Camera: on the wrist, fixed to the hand. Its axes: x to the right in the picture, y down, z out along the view.
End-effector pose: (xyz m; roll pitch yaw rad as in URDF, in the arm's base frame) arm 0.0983 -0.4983 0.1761 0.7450 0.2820 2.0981
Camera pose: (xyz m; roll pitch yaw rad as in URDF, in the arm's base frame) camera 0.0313 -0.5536 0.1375 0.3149 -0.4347 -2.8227
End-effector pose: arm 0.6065 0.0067 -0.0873 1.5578 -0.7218 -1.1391
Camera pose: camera 0.6768 0.0662 -0.0636 -1.2707 -0.8650 1.5590
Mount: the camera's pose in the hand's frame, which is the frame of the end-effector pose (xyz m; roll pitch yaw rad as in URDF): -0.0028 0.0352 -0.0883 -0.0460 0.2691 1.5053
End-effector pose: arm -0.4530 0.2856 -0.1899 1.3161 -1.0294 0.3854
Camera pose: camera -0.4992 0.3687 -0.1862 -1.2970 -0.5228 2.9123
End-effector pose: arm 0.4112 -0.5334 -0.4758 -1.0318 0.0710 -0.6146
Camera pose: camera 0.3713 -0.5759 -0.5509 0.0096 1.3019 0.9762
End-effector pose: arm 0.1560 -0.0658 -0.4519 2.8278 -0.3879 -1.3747
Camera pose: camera 0.1424 -0.0293 -0.3652 -2.7498 -0.5619 -3.1232
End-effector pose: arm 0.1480 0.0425 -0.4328 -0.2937 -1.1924 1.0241
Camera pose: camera 0.1863 0.1210 -0.4704 -1.2785 0.1387 2.0438
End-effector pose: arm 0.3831 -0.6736 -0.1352 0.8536 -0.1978 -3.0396
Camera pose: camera 0.3888 -0.7632 -0.1666 -0.2241 -0.5846 -1.4133
